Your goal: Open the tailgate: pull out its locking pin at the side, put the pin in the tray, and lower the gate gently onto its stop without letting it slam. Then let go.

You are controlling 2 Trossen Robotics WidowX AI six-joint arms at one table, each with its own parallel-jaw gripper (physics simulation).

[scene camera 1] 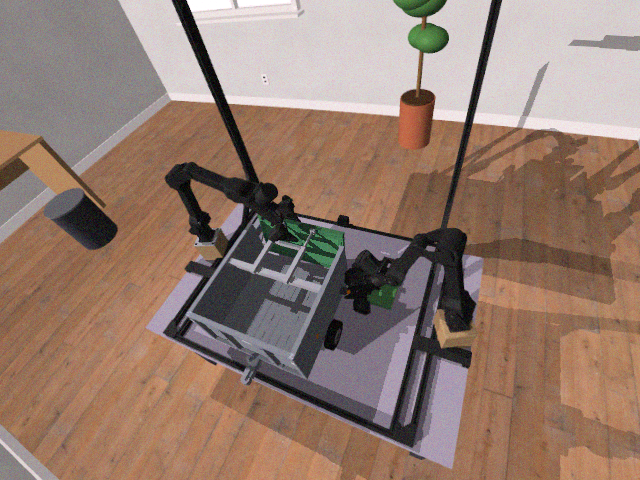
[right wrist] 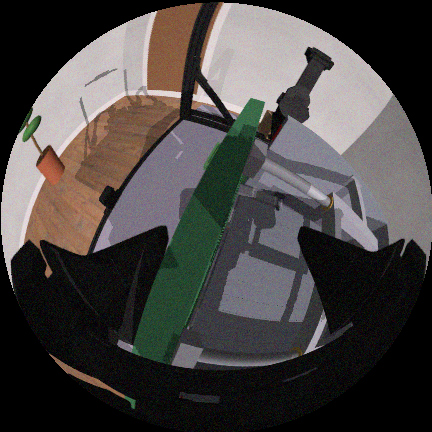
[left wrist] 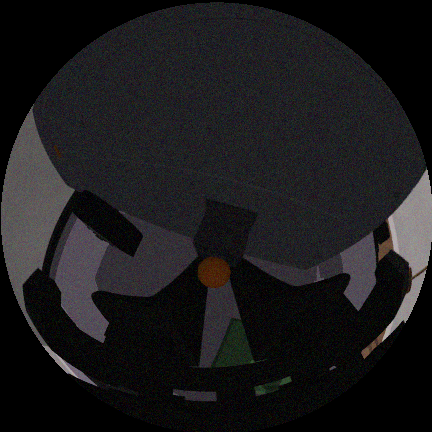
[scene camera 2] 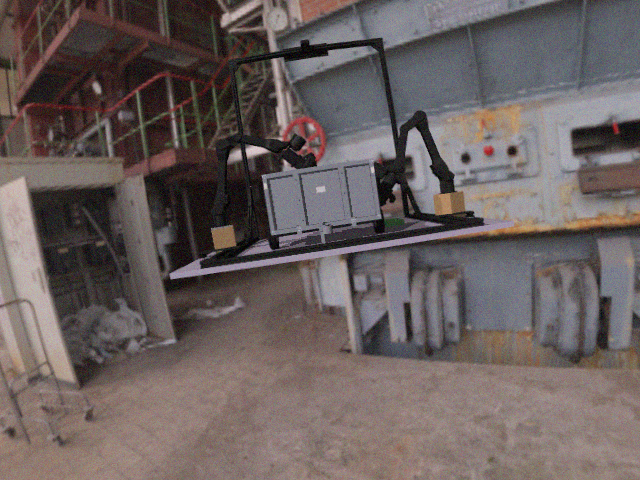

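Where they show: left gripper, fingertip midpoint: point(scene camera 1: 344, 295) point(left wrist: 217, 257); right gripper, fingertip midpoint: point(scene camera 1: 300, 232) point(right wrist: 236, 233); left arm's base at its link origin: point(scene camera 1: 457, 321) point(scene camera 2: 448, 193); right arm's base at its link origin: point(scene camera 1: 207, 236) point(scene camera 2: 221, 226).
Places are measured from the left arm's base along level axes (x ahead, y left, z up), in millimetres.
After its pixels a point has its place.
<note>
A grey cart point(scene camera 1: 237, 295) {x 755, y -197, z -7 mm} point(scene camera 2: 318, 195) {x 676, y 19, z 65 mm} stands on the table with its green tailgate point(scene camera 1: 323, 243) {x 400, y -301, z 108 mm} point(right wrist: 193, 250) {x 489, y -362, z 171 mm} upright at the far end. My right gripper point(scene camera 1: 282, 229) point(right wrist: 236, 233) {x 477, y -333, z 147 mm} is open, with one finger on each side of the gate's top edge. My left gripper point(scene camera 1: 353, 290) {x 349, y -158, z -34 mm} point(left wrist: 217, 257) {x 349, y -158, z -34 mm} is at the cart's dark side wall point(left wrist: 225, 120), shut on the orange knob of the locking pin point(left wrist: 213, 271) {x 332, y -153, z 7 mm}. The pin's shaft is hidden. The green tray point(scene camera 1: 387, 296) {x 189, y -173, z -109 mm} point(left wrist: 233, 342) {x 257, y -166, z -108 mm} point(scene camera 2: 394, 222) {x 229, y -139, z -101 mm} lies on the table just below the left gripper.
A black cart wheel point(scene camera 1: 333, 333) {x 400, y -12, z -14 mm} sits near the left gripper. Black frame rails and two tall posts point(scene camera 1: 466, 129) {x -54, y -359, z 455 mm} border the purple table point(scene camera 1: 366, 371) {x 307, y 93, z -117 mm}. Each arm stands on a wooden block point(scene camera 1: 453, 335) {x 25, y 43, z 0 mm}. A grey bar point(right wrist: 294, 181) {x 448, y -289, z 166 mm} crosses the cart bed.
</note>
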